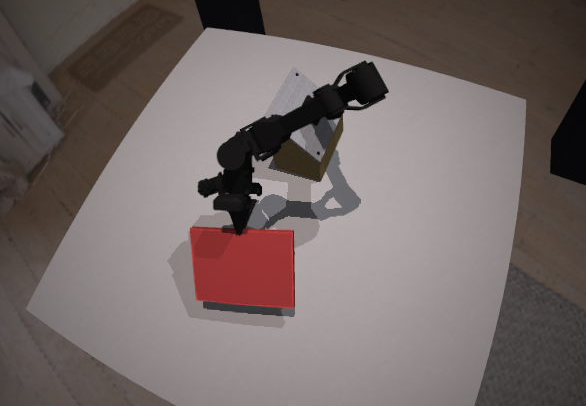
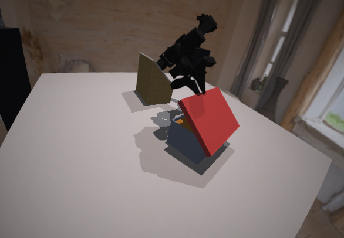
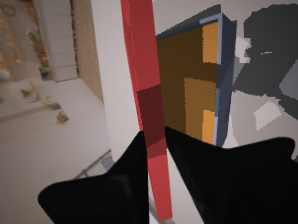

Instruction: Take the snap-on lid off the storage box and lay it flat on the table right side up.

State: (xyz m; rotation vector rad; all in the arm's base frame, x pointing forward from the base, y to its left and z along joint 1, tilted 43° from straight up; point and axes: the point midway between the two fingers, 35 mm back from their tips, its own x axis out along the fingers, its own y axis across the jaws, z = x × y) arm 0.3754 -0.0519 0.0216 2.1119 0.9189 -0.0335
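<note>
Right now my gripper tip is 6 cm short of the red lid, 2 cm to the right of it and 5 cm above it. Also, from my gripper tip: grey-blue storage box: 4 cm ahead, 1 cm to the left, 14 cm below.
</note>
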